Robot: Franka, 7 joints.
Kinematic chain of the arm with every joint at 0, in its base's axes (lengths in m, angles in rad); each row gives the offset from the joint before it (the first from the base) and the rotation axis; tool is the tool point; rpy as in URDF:
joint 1: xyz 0 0 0.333 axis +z
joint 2: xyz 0 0 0 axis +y
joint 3: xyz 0 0 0.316 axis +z
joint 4: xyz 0.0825 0 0 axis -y
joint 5: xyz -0.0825 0 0.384 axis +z
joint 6: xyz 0 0 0 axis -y
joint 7: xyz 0.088 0 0 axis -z
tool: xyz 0 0 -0.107 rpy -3.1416 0 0
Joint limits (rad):
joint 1: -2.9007..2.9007
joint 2: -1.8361..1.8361
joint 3: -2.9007..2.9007
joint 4: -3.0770..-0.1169
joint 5: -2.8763..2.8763
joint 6: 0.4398..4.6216
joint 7: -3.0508..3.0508
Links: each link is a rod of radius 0.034 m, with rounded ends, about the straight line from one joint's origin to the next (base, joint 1, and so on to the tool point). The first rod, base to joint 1, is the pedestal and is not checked.
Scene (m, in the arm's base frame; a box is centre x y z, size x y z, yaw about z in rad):
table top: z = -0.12
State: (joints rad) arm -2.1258 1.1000 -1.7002 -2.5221 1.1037 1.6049 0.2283
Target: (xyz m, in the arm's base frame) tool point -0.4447 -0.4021 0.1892
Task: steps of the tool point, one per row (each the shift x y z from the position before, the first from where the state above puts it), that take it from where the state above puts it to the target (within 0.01 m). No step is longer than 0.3 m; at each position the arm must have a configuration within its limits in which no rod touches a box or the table.
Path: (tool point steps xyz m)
1: -0.1409 -0.1545 -0.0253
2: -0.0515 -0.2290 -0.0317
3: 0.0710 -0.2496 -0.0265

